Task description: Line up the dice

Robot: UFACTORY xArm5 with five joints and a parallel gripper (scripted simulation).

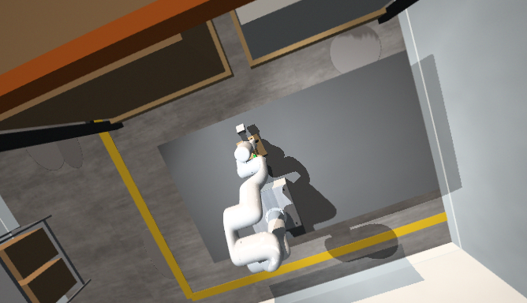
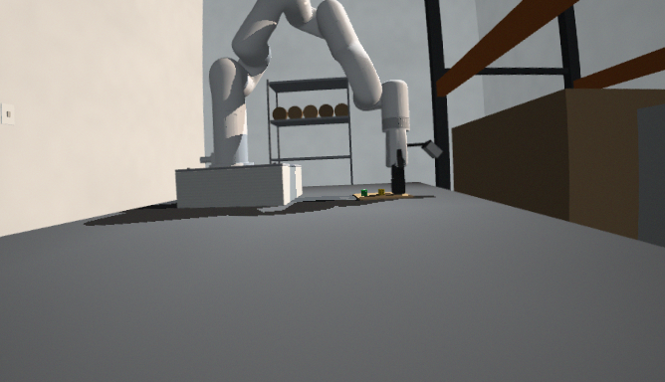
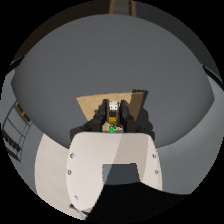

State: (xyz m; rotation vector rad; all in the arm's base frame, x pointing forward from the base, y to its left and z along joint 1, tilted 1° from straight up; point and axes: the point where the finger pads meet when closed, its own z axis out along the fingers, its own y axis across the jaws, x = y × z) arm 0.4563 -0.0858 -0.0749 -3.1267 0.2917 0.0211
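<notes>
Now: hand 10 mm above the white die. From my hand the other things lie so: yellow die (50 mm behind, 10 mm to the left, 10 mm below); then green die (90 mm behind, 20 mm to the left, 10 mm below); then tan mat (40 mm behind, 20 mm below, 10 mm to the left).
</notes>
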